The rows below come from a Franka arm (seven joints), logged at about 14 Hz.
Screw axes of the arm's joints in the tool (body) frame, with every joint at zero. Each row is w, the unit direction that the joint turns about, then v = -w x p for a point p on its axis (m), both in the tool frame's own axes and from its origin. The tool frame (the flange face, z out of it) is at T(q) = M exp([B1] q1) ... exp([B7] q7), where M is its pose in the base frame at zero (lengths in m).
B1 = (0, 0, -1, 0, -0.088, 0)
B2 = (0, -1, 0, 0.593, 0, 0.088)
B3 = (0, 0, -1, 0, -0.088, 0)
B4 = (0, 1, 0, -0.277, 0, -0.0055)
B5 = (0, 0, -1, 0, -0.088, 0)
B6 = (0, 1, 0, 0.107, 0, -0.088)
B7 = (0, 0, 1, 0, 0, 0)
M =
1 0 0 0.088
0 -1 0 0
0 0 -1 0.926
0 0 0 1
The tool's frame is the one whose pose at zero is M.
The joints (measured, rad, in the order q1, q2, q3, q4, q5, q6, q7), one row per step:
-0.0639, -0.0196, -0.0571, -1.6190, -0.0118, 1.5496, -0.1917
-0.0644, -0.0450, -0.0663, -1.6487, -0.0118, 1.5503, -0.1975
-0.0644, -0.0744, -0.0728, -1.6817, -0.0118, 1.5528, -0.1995
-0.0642, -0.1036, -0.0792, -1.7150, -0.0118, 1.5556, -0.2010
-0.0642, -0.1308, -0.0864, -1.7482, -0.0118, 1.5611, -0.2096
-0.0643, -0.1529, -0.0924, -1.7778, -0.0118, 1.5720, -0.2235
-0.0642, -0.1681, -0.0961, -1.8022, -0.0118, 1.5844, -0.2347
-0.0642, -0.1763, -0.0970, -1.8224, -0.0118, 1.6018, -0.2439
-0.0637, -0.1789, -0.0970, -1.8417, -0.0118, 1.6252, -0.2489
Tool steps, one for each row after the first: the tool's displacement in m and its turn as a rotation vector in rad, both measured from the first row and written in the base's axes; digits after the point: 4 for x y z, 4 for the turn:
-0.0088, -0.0047, -0.0002, 0.0026, 0.0034, -0.0038
-0.0186, -0.0074, 0.0002, 0.0053, 0.0043, -0.0082
-0.0283, -0.0100, 0.0000, 0.0083, 0.0053, -0.0126
-0.0373, -0.0131, -0.0013, 0.0119, 0.0055, -0.0108
-0.0441, -0.0158, -0.0032, 0.0150, 0.0018, -0.0026
-0.0484, -0.0173, -0.0061, 0.0170, -0.0016, 0.0054
-0.0498, -0.0176, -0.0101, 0.0176, -0.0071, 0.0140
-0.0491, -0.0174, -0.0160, 0.0169, -0.0138, 0.0198

